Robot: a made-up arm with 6 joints.
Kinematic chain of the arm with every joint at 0, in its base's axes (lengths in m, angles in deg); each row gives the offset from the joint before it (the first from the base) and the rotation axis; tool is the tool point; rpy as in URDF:
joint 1: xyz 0 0 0.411 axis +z
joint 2: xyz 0 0 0 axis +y
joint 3: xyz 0.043 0 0.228 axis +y
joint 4: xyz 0.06 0 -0.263 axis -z
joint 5: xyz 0 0 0 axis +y
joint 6: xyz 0.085 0 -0.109 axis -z
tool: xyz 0 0 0 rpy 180 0 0
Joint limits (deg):
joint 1: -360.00..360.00
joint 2: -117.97..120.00
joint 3: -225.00..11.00
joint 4: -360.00..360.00
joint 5: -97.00..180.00
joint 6: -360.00..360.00
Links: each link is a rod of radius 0.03 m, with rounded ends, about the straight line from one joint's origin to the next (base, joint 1, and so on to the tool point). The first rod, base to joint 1, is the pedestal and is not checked.
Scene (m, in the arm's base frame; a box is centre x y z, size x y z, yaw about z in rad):
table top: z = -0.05
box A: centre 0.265 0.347 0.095 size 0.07 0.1 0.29 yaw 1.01
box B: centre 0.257 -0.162 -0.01 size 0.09 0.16 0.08 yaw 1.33
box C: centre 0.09 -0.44 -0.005 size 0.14 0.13 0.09 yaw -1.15
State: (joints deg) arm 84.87 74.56 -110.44 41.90 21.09 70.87
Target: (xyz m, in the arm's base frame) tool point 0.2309 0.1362 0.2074
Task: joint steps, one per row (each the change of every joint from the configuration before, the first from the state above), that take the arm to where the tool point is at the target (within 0.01 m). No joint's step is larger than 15 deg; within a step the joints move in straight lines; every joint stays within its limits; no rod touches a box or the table.
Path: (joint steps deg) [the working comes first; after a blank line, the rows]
Joints at the target: 52.27 37.70 -35.29 72.90 -10.77 70.87
Straight joint move there: touches box A.

1: -1.76 0.83 13.39 5.16 0.51 -0.70
2: -1.76 0.83 13.38 5.15 0.51 -0.69
3: -1.76 0.83 13.39 5.16 0.50 -0.70
4: -1.76 0.84 13.38 5.15 0.51 -0.69
5: -1.76 0.83 13.39 5.16 0.51 -0.70
6: -1.76 0.83 13.38 5.15 0.51 -0.70
7: -7.35 -13.95 -1.72 0.03 -11.64 1.40
8: -7.34 -13.95 -1.72 0.02 -11.63 1.39
9: -7.35 -13.95 -1.72 0.02 -11.64 1.39

